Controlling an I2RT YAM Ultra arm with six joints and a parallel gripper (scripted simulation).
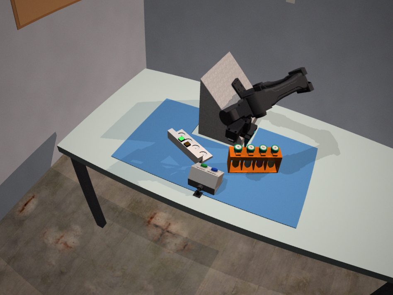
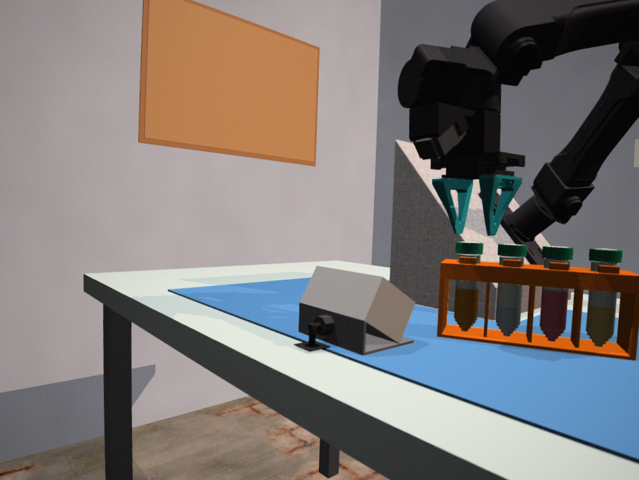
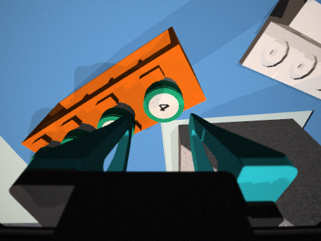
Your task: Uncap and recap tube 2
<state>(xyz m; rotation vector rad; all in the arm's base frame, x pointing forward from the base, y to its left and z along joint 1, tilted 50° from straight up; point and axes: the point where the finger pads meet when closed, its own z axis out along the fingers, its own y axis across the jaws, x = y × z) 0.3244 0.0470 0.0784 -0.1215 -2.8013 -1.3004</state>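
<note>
My hand is 3 cm above the cap 4 and 1 cm short of it. Round my hand: cap 3 (4 cm to the left, 3 cm below, 2 cm behind); cap 2 (9 cm to the left, 4 cm behind, 3 cm below); cap 1 (14 cm to the left, 6 cm behind, 3 cm below).
</note>
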